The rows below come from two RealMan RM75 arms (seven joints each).
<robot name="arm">
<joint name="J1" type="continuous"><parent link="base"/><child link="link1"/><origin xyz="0 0 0.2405" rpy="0 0 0"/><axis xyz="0 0 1"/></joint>
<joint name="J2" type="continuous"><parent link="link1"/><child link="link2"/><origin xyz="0 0 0" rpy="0 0 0"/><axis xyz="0 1 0"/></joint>
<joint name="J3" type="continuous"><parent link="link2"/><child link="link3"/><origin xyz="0 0 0.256" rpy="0 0 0"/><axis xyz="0 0 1"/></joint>
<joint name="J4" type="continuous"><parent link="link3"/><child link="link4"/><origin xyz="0 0 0" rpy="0 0 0"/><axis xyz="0 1 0"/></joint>
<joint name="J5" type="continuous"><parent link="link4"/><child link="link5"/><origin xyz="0 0 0.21" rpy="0 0 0"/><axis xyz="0 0 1"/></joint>
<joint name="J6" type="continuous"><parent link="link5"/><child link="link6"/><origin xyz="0 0 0" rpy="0 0 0"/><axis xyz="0 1 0"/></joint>
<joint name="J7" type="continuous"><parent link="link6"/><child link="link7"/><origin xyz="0 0 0.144" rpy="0 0 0"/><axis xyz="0 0 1"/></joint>
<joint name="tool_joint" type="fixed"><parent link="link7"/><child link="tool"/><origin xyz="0 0 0" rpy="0 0 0"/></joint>
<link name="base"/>
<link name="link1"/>
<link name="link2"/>
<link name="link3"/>
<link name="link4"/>
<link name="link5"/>
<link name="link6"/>
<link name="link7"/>
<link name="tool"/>
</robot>
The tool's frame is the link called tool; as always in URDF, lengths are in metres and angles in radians. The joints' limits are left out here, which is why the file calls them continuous.
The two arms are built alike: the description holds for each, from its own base.
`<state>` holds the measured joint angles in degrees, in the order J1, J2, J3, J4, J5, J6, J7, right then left.
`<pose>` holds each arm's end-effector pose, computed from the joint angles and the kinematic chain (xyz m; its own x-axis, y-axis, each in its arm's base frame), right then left.
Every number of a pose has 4 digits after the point.
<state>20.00 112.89 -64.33 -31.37 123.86 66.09 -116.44 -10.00 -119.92 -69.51 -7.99 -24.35 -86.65 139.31</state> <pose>0.3044 0.3552 0.0566 0.5909 -0.1121 -0.7990 -0.7066 -0.5498 -0.4454 -0.3577 0.2364 0.0136 0.2573 -0.1430 0.9557 0.9458 -0.1656 -0.2794</pose>
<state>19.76 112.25 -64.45 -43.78 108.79 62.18 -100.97 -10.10 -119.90 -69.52 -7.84 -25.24 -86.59 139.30</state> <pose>0.2827 0.3691 0.0662 0.6618 -0.2073 -0.7205 -0.6633 -0.6099 -0.4337 -0.3593 0.2367 0.0155 0.2559 -0.1510 0.9548 0.9481 -0.1534 -0.2784</pose>
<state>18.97 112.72 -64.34 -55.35 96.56 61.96 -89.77 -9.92 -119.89 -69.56 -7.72 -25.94 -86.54 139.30</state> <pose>0.2594 0.3726 0.0748 0.7329 -0.2359 -0.6381 -0.6049 -0.6551 -0.4527 -0.3616 0.2353 0.0170 0.2556 -0.1565 0.9540 0.9506 -0.1391 -0.2775</pose>
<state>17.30 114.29 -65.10 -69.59 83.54 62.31 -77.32 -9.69 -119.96 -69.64 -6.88 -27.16 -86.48 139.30</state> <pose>0.2310 0.3696 0.0829 0.7998 -0.2526 -0.5445 -0.5488 -0.6752 -0.4928 -0.3671 0.2315 0.0189 0.2595 -0.1602 0.9524 0.9544 -0.1083 -0.2782</pose>
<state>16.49 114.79 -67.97 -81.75 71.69 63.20 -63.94 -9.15 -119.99 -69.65 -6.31 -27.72 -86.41 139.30</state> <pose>0.2036 0.3654 0.0879 0.8428 -0.2894 -0.4537 -0.5158 -0.6752 -0.5273 -0.3721 0.2264 0.0197 0.2644 -0.1571 0.9515 0.9563 -0.0847 -0.2797</pose>
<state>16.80 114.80 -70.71 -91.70 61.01 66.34 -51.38 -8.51 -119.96 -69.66 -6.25 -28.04 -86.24 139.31</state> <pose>0.1786 0.3595 0.0916 0.8663 -0.3334 -0.3720 -0.4956 -0.6674 -0.5559 -0.3757 0.2221 0.0203 0.2668 -0.1550 0.9512 0.9578 -0.0671 -0.2796</pose>
